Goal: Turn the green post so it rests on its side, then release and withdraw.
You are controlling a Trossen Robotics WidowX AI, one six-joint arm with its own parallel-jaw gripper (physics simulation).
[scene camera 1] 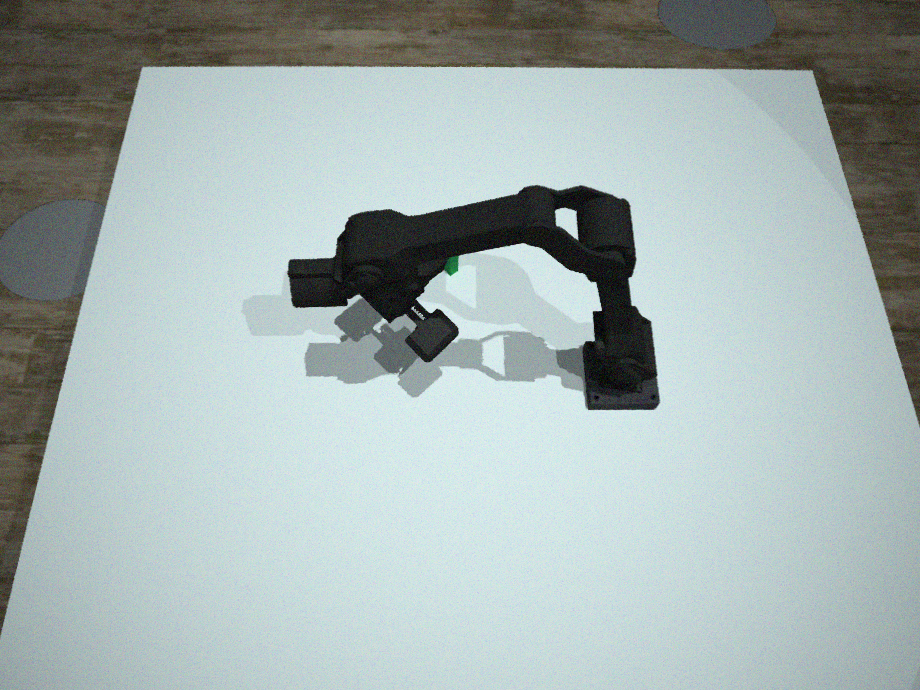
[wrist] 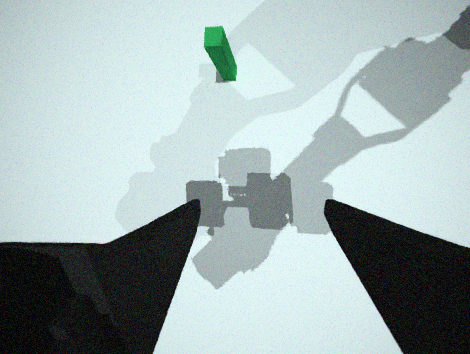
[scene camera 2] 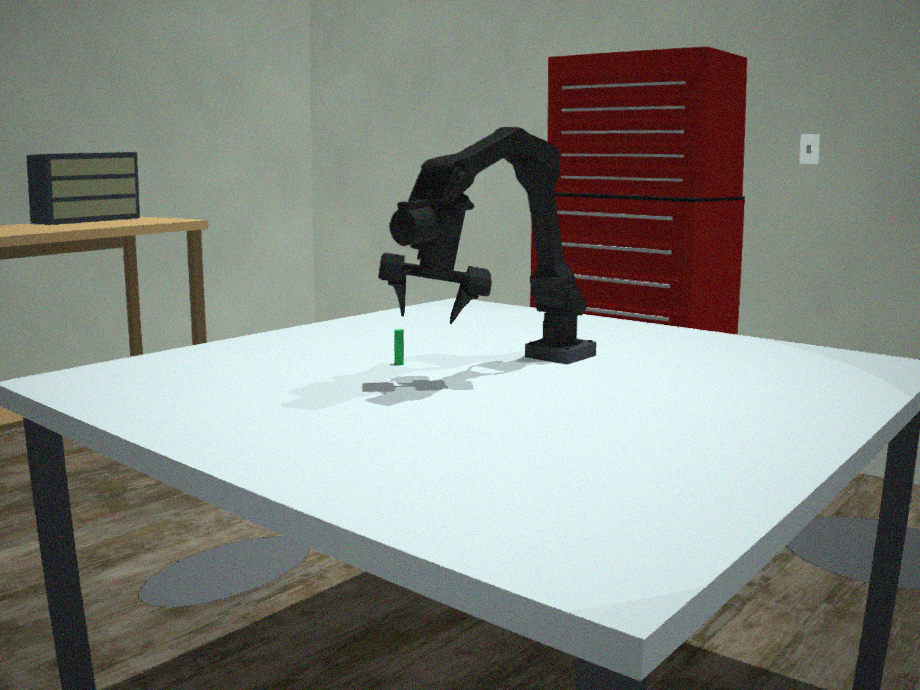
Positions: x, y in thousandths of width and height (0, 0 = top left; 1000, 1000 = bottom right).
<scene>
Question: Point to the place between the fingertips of my gripper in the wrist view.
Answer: At 556, 581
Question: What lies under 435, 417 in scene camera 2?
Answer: My gripper.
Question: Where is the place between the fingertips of my gripper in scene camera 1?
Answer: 440, 447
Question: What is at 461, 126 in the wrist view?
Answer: A green post.
</scene>
